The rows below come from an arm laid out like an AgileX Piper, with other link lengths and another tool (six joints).
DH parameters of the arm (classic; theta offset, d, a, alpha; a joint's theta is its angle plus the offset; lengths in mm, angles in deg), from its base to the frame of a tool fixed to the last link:
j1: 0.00 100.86 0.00 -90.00
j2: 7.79 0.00 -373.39 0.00
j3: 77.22 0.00 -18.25 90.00
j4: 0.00 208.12 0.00 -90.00
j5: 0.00 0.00 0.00 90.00
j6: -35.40 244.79 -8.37 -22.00
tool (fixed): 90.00 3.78 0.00 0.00
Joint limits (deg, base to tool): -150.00..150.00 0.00..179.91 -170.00..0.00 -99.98..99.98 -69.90..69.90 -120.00..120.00
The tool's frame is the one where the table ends.
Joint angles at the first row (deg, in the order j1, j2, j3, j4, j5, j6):
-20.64, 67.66, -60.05, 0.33, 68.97, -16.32
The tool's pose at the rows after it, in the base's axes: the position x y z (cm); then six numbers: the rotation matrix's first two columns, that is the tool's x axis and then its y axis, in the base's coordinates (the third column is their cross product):
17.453, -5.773, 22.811, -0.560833, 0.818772, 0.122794, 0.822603, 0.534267, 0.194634
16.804, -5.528, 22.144, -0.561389, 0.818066, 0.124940, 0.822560, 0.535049, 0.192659
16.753, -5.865, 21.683, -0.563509, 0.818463, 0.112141, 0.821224, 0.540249, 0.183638
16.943, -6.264, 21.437, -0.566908, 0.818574, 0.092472, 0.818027, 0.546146, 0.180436
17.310, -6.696, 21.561, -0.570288, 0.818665, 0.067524, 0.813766, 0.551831, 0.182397
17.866, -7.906, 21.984, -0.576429, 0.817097, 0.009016, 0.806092, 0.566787, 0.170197
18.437, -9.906, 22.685, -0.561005, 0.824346, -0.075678, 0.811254, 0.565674, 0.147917
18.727, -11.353, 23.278, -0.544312, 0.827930, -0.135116, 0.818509, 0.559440, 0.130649
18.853, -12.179, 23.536, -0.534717, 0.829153, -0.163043, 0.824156, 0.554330, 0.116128
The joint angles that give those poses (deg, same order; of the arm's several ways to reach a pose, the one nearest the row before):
-20.63, 65.43, -56.51, 0.00, 67.57, -16.77
-20.63, 64.42, -54.27, 0.00, 66.51, -16.84
-20.64, 64.35, -52.88, -0.86, 64.89, -16.90
-20.64, 64.35, -51.89, -1.67, 63.08, -16.94
-20.63, 64.35, -51.70, -2.42, 61.66, -16.94
-20.63, 64.35, -51.70, -5.01, 59.31, -16.80
-20.63, 64.35, -51.59, -9.87, 56.15, -14.52
-20.64, 64.35, -51.52, -13.74, 54.17, -12.30
-20.64, 64.60, -51.52, -16.05, 53.34, -10.94

